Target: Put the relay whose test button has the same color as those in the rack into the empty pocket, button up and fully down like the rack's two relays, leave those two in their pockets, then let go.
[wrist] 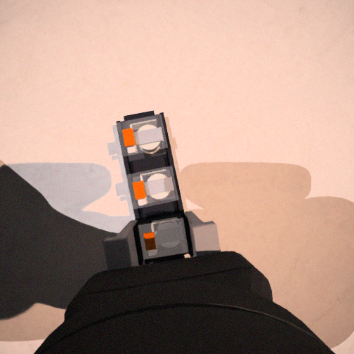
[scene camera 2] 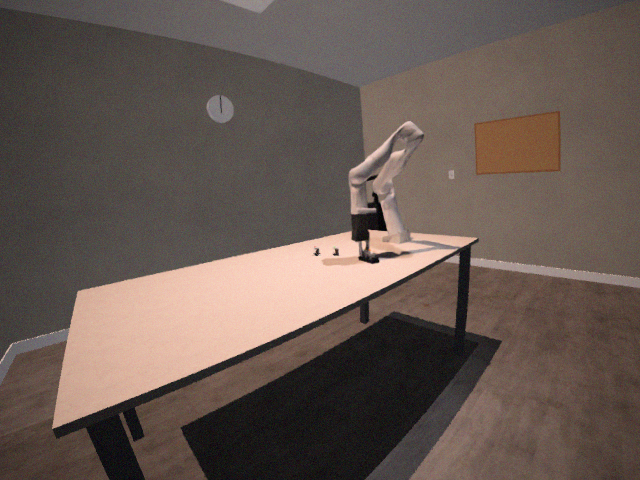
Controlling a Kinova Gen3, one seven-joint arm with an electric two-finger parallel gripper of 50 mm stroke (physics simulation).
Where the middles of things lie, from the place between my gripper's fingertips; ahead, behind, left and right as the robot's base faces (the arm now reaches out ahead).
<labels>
I see the black rack [wrist: 167, 208] 1 cm ahead of my hand, 3 cm to the left of it and 1 cm below it.
</labels>
